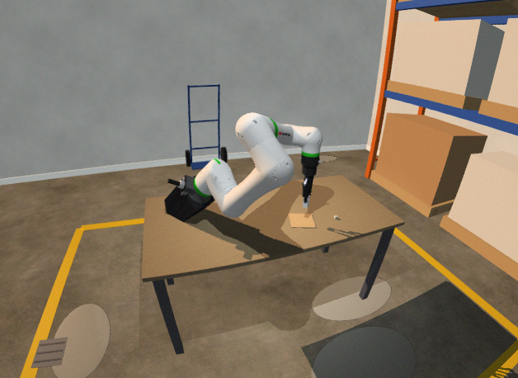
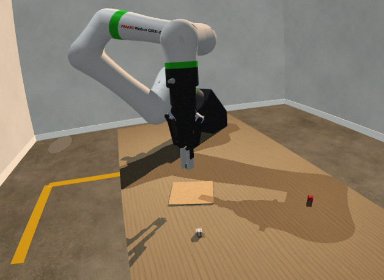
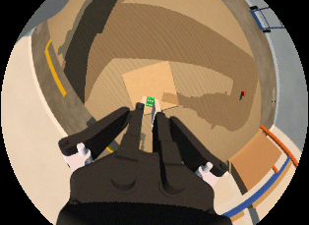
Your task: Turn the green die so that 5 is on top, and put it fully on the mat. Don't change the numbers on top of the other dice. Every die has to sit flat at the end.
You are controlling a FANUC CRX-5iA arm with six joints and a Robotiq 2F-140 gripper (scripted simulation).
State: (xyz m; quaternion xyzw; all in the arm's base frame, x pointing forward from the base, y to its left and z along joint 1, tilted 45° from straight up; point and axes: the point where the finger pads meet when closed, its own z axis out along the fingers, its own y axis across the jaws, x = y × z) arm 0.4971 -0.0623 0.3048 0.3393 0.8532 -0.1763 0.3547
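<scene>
Now: hand 3 cm above the green die. The rest, counted from my hand: white die: 20 cm ahead, 5 cm to the right, 12 cm below; then red die: 24 cm ahead, 31 cm to the left, 12 cm below; then tan mat: 1 cm behind, 1 cm to the left, 13 cm below.
</scene>
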